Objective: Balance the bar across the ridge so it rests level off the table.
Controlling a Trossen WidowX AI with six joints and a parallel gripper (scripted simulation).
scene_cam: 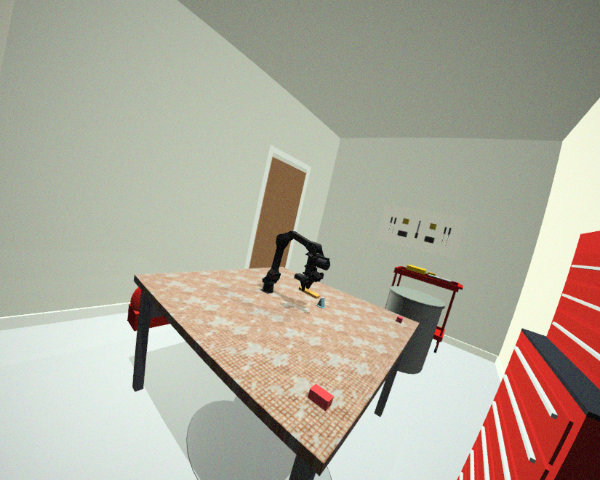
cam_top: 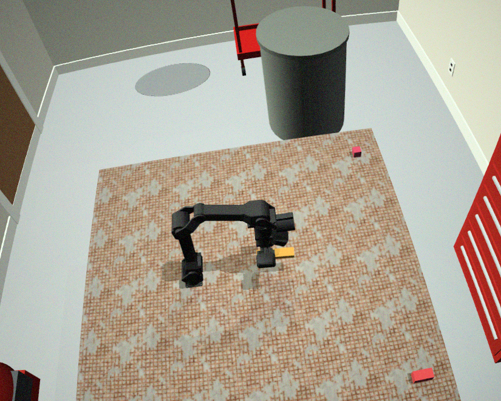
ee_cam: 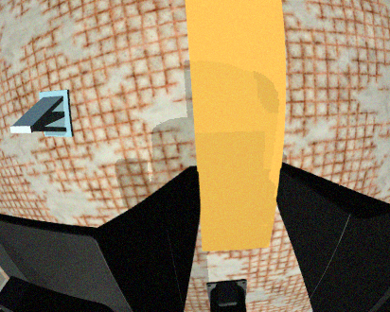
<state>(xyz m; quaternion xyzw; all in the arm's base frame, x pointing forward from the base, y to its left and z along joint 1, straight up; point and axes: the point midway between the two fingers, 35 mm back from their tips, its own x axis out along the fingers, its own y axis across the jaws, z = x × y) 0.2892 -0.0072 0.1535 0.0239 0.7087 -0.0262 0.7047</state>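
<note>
Right now the blue-grey wedge is 18 cm to the left of my gripper tip, 9 cm below it and 3 cm ahead of it. From my gripper tip the other things lie so: bar 3 cm ahead; red cube 51 cm to the left, 45 cm ahead, 10 cm below.
</note>
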